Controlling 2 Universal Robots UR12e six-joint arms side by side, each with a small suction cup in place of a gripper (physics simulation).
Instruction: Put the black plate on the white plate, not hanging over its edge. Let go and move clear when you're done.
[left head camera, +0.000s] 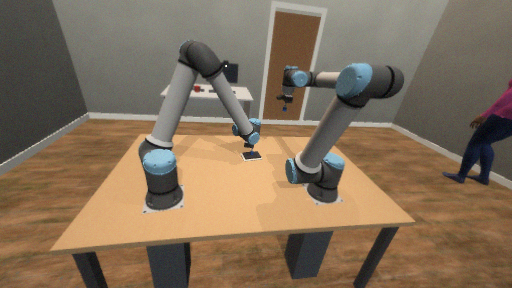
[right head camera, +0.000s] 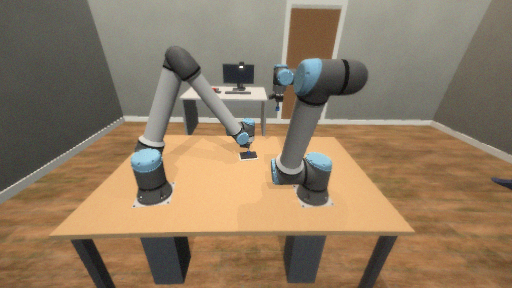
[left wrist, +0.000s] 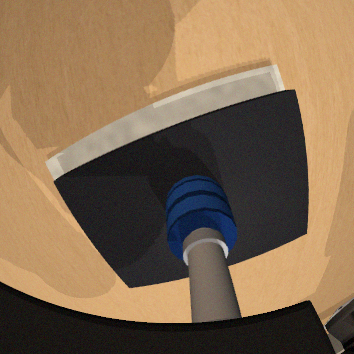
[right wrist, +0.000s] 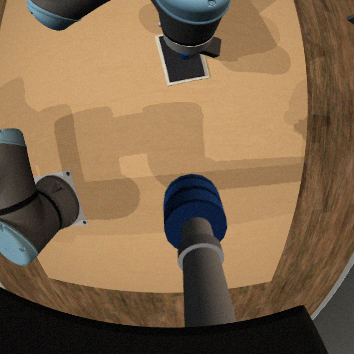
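Where they show: left end effector, tool point: (left head camera: 251, 155) (right head camera: 248, 155) (left wrist: 193, 193) (right wrist: 184, 55); right end effector, tool point: (left head camera: 284, 110) (right head camera: 277, 110) (right wrist: 190, 200); left arm's base, origin of the base link: (left head camera: 165, 197) (right head camera: 155, 193); right arm's base, origin of the base link: (left head camera: 321, 192) (right head camera: 312, 194) (left wrist: 352, 305) (right wrist: 56, 200).
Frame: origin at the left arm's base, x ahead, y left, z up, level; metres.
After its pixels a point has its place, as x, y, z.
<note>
The black plate (left head camera: 250, 156) @(0.326, -0.593, 0.022) (right head camera: 248, 155) @(0.332, -0.609, 0.025) (left wrist: 260, 160) @(0.371, -0.648, 0.022) (right wrist: 184, 70) @(0.352, -0.656, 0.022) is on the suction cup of my left gripper (left head camera: 252, 151) @(0.360, -0.613, 0.012) (right head camera: 248, 151) @(0.360, -0.613, 0.012) (left wrist: 199, 200) (right wrist: 184, 56), flat over the white plate (left head camera: 252, 159) @(0.304, -0.604, 0.006) (right head camera: 248, 159) @(0.305, -0.605, 0.005) (left wrist: 125, 125) @(0.405, -0.591, 0.006) (right wrist: 189, 81) @(0.361, -0.681, 0.005). In the right wrist view a thin white rim shows along the black plate's left, lower and right sides; the far edge is partly hidden by my left wrist. In the left wrist view a white strip shows along its upper side. I cannot tell whether the plates touch. My right gripper (left head camera: 285, 108) (right head camera: 277, 108) (right wrist: 192, 195) hangs high, with nothing on its cup.
Both arms stand on the wooden table (left head camera: 225, 215) @(-0.200, -0.305, 0.000) (right head camera: 225, 215) @(-0.230, -0.407, 0.000). A white desk (left head camera: 240, 94) (right head camera: 257, 93) with a monitor (right head camera: 238, 74) stands behind it. A person (left head camera: 482, 142) stands on the floor at the right.
</note>
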